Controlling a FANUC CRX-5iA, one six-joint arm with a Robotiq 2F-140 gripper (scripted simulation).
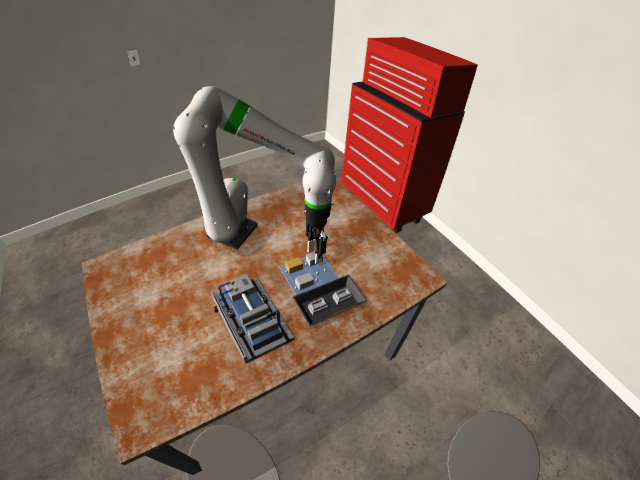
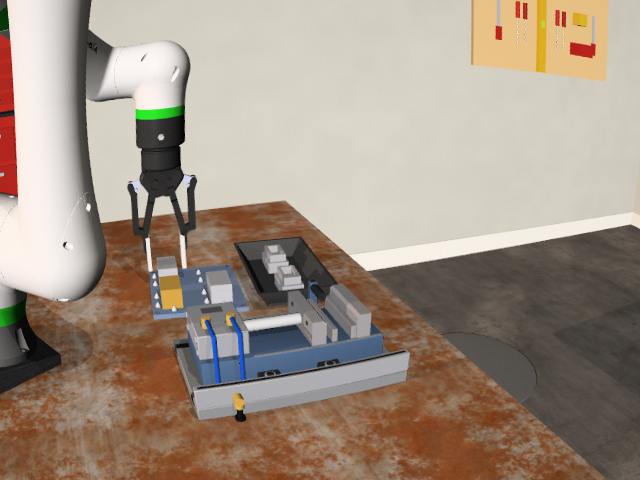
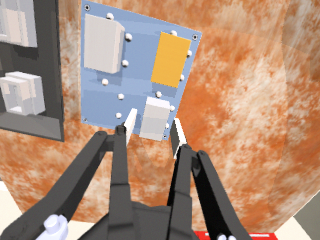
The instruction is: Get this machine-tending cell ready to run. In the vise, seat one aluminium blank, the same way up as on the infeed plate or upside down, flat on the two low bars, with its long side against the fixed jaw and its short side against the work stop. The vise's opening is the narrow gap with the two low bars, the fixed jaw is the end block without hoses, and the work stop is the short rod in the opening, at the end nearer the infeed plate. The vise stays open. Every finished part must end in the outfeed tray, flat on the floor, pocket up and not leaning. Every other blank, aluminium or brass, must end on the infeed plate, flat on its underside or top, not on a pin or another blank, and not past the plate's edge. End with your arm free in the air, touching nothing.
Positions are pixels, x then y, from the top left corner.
Scene:
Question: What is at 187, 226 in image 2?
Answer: The gripper.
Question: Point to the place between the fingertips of the gripper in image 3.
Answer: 154, 121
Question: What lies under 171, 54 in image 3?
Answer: A brass blank.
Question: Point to an aluminium blank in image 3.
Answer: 103, 39

